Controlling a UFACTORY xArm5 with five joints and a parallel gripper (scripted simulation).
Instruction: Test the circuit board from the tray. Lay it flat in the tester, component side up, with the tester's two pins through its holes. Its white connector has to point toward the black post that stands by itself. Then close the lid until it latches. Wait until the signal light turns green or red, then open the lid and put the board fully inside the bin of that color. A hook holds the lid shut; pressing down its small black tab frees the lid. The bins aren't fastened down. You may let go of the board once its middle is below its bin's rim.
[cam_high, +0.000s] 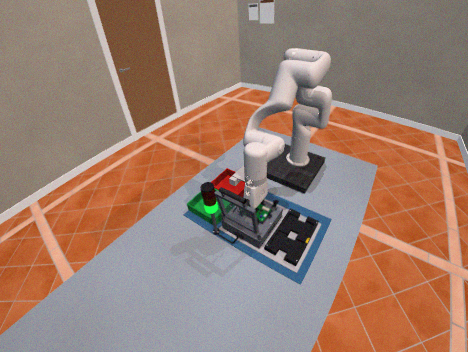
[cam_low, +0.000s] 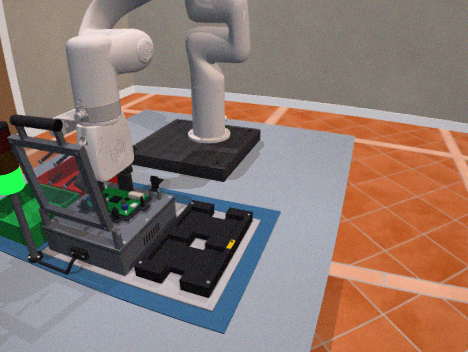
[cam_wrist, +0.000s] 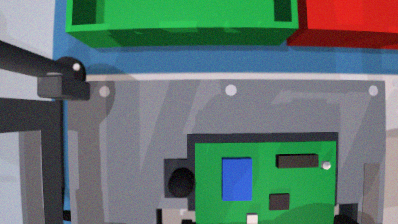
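Right now the green bin is 5 cm ahead of my hand, 20 cm to the right of it and 7 cm below it. The rest, counted from my hand: green circuit board: 1 cm below; then black catch: 6 cm behind, 6 cm to the left, 1 cm above; then clear lid: 12 cm ahead, 10 cm above.
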